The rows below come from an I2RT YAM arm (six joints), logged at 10 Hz.
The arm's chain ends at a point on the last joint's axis. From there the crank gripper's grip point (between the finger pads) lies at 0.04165 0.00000 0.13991 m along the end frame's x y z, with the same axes.
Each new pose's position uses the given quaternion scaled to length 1; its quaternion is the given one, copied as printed.
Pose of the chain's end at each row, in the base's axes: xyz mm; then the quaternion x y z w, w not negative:
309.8, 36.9, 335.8, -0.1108, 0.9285, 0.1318, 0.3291
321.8, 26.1, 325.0, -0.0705, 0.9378, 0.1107, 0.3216
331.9, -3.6, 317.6, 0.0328, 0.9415, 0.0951, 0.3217
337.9, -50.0, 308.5, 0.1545, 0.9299, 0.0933, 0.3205
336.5, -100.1, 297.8, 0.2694, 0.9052, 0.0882, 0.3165
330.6, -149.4, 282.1, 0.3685, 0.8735, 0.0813, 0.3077
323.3, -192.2, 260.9, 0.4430, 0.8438, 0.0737, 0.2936
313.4, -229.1, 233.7, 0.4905, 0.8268, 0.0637, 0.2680
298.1, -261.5, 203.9, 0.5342, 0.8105, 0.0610, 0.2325
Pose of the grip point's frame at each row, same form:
359.6, 76.4, 204.4, -0.1108, 0.9285, 0.1318, 0.3291
371.4, 58.9, 191.7, -0.0705, 0.9378, 0.1107, 0.3216
384.6, 23.6, 184.2, 0.0328, 0.9415, 0.0951, 0.3217
394.2, -25.1, 176.1, 0.1545, 0.9299, 0.0933, 0.3205
396.1, -79.0, 166.2, 0.2694, 0.9052, 0.0882, 0.3165
391.7, -132.4, 150.6, 0.3685, 0.8735, 0.0813, 0.3077
383.6, -178.3, 128.7, 0.4430, 0.8438, 0.0737, 0.2936
368.5, -215.9, 99.2, 0.4905, 0.8268, 0.0637, 0.2680
346.6, -245.2, 67.2, 0.5342, 0.8105, 0.0610, 0.2325

